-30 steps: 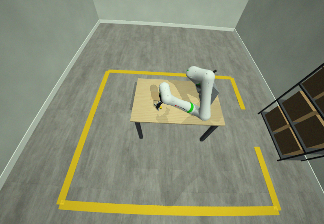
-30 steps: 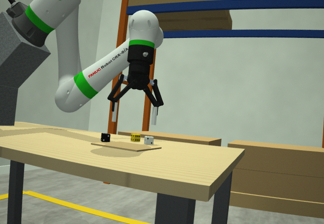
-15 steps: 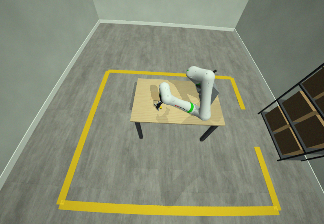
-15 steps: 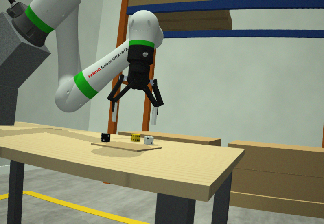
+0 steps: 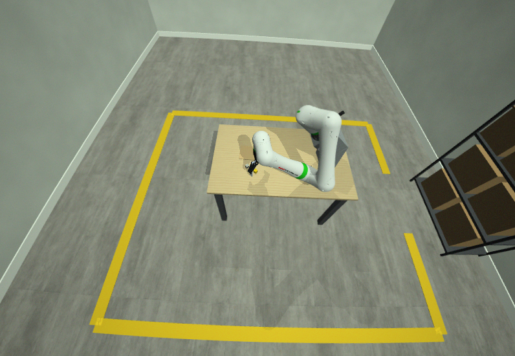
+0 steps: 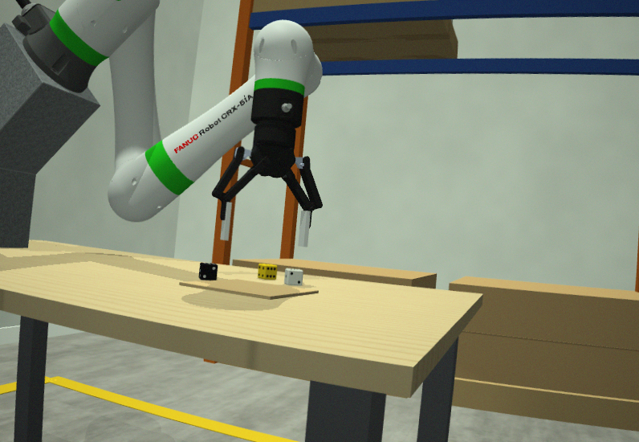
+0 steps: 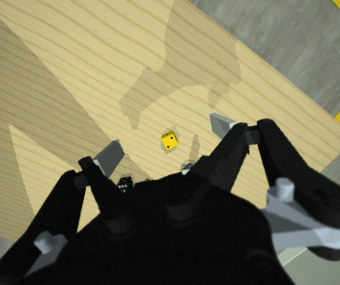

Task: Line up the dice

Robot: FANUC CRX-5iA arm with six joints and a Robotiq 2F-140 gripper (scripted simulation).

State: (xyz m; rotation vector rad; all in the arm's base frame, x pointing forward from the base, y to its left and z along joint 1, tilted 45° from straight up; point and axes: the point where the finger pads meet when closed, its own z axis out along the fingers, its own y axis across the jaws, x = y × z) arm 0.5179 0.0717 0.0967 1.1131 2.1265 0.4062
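The yellow die lies 2 cm ahead of my hand, 2 cm to the right of it and 6 cm below it. The rest, counted from my hand: black die 4 cm behind, 15 cm to the right, 6 cm below; then tan mat 4 cm ahead, 21 cm to the right, 7 cm below; then white die 7 cm ahead, 8 cm to the right, 6 cm below.
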